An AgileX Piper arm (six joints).
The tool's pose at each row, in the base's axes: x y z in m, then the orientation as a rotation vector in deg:
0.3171 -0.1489 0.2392 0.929 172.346 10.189
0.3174 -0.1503 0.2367 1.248 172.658 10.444
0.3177 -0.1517 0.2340 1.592 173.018 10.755
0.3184 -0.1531 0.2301 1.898 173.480 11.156
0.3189 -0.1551 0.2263 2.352 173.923 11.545
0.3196 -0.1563 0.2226 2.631 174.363 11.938
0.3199 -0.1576 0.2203 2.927 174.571 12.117
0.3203 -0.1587 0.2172 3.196 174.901 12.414
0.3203 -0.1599 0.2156 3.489 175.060 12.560
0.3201 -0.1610 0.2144 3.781 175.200 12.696
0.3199 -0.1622 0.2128 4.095 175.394 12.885
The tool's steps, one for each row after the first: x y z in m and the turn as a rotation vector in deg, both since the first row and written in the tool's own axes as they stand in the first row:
0.0000 -0.0017 0.0023 -0.141 0.316 0.238
0.0000 -0.0034 0.0049 -0.314 0.683 0.498
-0.0002 -0.0052 0.0086 -0.543 1.160 0.740
-0.0003 -0.0077 0.0122 -0.757 1.615 1.077
-0.0005 -0.0093 0.0158 -0.981 2.073 1.298
-0.0005 -0.0109 0.0180 -1.075 2.286 1.509
-0.0006 -0.0123 0.0209 -1.240 2.630 1.713
-0.0004 -0.0137 0.0224 -1.315 2.793 1.917
0.0000 -0.0149 0.0234 -1.384 2.937 2.119
0.0003 -0.0163 0.0248 -1.483 3.139 2.340

